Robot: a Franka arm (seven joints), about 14 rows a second.
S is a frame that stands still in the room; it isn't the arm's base.
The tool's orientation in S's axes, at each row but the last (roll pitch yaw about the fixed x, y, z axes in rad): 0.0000 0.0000 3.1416; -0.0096 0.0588 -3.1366; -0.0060 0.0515 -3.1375; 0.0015 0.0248 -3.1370; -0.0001 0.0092 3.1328; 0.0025 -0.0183 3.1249; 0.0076 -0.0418 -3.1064; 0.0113 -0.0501 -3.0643; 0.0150 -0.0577 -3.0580; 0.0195 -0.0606 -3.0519; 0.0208 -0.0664 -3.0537; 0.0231 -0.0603 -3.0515; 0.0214 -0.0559 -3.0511
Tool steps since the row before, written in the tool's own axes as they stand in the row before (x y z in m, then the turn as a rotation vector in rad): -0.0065 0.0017 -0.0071 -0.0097 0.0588 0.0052; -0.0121 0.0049 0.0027 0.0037 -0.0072 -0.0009; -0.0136 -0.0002 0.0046 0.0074 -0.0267 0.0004; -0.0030 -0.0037 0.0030 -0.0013 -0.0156 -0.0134; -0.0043 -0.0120 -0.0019 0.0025 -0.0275 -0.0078; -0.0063 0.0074 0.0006 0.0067 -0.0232 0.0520; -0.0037 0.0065 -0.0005 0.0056 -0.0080 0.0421; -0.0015 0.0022 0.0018 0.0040 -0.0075 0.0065; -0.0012 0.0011 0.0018 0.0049 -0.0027 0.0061; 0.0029 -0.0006 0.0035 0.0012 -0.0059 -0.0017; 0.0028 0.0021 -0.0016 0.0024 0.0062 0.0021; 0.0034 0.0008 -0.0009 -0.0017 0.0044 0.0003; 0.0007 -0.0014 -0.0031 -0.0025 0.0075 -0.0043
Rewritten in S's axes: 0.0065 -0.0017 -0.0071 0.0097 -0.0588 0.0052; 0.0119 -0.0049 0.0034 -0.0037 0.0072 -0.0010; 0.0133 0.0002 0.0053 -0.0075 0.0267 0.0002; 0.0029 0.0037 0.0031 0.0016 0.0156 -0.0134; 0.0044 0.0120 -0.0019 -0.0022 0.0275 -0.0078; 0.0062 -0.0075 0.0005 -0.0054 0.0234 0.0521; 0.0039 -0.0064 -0.0006 -0.0041 0.0082 0.0422; 0.0018 -0.0021 0.0017 -0.0042 0.0073 0.0066; 0.0014 -0.0010 0.0017 -0.0048 0.0024 0.0063; -0.0027 0.0004 0.0037 -0.0018 0.0057 -0.0017; -0.0027 -0.0024 -0.0014 -0.0017 -0.0063 0.0024; -0.0034 -0.0011 -0.0007 0.0021 -0.0042 0.0003; -0.0010 0.0012 -0.0031 0.0029 -0.0074 -0.0043
